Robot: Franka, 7 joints.
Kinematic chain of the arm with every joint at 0, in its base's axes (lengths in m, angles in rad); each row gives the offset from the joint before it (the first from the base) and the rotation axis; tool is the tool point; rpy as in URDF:
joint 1: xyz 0 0 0.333 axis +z
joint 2: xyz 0 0 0 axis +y
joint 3: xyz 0 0 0.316 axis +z
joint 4: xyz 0.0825 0 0 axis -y
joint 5: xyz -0.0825 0 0.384 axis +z
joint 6: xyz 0 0 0 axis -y
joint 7: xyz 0.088 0 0 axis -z
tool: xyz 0 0 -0.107 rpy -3.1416 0 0
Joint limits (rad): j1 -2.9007..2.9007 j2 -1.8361..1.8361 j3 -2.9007..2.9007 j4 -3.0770..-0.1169 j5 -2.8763..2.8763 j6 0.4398..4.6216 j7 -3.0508..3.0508
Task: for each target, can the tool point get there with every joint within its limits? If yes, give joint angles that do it. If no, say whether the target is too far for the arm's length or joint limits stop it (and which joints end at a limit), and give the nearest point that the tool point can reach.
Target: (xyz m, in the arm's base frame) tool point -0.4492 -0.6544 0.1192
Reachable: yes | joints -2.2451 1.2359 0.1360 -0.9494 -0.4383 2.3601 0.3563
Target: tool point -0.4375 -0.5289 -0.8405
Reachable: no: too far | nearest point -0.3060 -0.3699 -0.3230 | short by 0.557 m
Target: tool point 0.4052 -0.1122 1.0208
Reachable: yes | joints -0.7026 0.2726 1.1437 -0.6840 0.8463 3.5675 0.0226
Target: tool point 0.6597 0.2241 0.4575
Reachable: yes | joints -2.3364 -0.6149 2.2886 -1.5149 1.8648 1.3895 -1.1091
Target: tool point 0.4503 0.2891 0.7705
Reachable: yes | joints -0.9340 0.2574 1.8423 -1.7521 0.5456 3.7294 -0.2335
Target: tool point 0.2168 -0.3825 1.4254
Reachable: no: too far | nearest point 0.1579 -0.2787 1.1289 | short by 0.320 m
